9 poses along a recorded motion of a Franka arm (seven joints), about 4.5 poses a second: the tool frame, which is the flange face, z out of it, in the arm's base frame.
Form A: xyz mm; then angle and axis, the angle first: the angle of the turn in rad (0 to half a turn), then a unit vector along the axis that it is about.
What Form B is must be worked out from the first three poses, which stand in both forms.
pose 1, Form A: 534.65 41.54 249.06 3.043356 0.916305 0.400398 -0.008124
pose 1, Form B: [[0.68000 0.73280 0.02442 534.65], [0.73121 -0.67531 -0.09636 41.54], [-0.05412 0.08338 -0.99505 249.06], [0 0 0 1]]
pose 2, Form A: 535.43 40.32 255.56 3.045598 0.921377 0.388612 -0.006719
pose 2, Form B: [[0.69857 0.71511 0.02489 535.43], [0.71382 -0.69405 -0.09352 40.32], [-0.04960 0.08310 -0.99531 255.56], [0 0 0 1]]
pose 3, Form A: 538.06 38.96 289.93 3.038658 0.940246 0.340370 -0.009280
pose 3, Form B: [[0.76874 0.63932 0.01757 538.06], [0.63742 -0.76362 -0.10291 38.96], [-0.05238 0.09031 -0.99454 289.93], [0 0 0 1]]
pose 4, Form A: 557.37 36.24 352.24 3.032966 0.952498 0.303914 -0.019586
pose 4, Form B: [[0.81505 0.57937 -0.00425 557.37], [0.57513 -0.80992 -0.11513 36.24], [-0.07015 0.09139 -0.99334 352.24], [0 0 0 1]]
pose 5, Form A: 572.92 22.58 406.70 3.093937 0.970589 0.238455 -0.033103
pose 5, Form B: [[0.88415 0.46420 -0.05286 572.92], [0.46104 -0.88521 -0.06201 22.58], [-0.07558 0.03046 -0.99667 406.70], [0 0 0 1]]
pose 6, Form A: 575.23 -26.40 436.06 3.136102 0.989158 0.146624 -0.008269
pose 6, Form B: [[0.95687 0.29011 -0.01555 575.23], [0.29002 -0.95699 -0.00786 -26.40], [-0.01716 0.00301 -0.99985 436.06], [0 0 0 1]]
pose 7, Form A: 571.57 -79.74 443.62 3.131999 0.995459 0.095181 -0.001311
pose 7, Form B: [[0.98188 0.18951 -0.00170 571.57], [0.18948 -0.98184 -0.00980 -79.74], [-0.00352 0.00930 -0.99995 443.62], [0 0 0 1]]
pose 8, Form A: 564.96 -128.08 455.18 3.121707 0.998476 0.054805 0.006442
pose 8, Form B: [[0.99391 0.10930 0.01395 564.96], [0.10956 -0.99380 -0.01915 -128.08], [0.01177 0.02056 -0.99972 455.18], [0 0 0 1]]
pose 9, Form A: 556.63 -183.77 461.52 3.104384 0.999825 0.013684 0.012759
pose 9, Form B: [[0.99930 0.02688 0.02601 556.63], [0.02783 -0.99893 -0.03684 -183.77], [0.02500 0.03754 -0.99898 461.52], [0 0 0 1]]
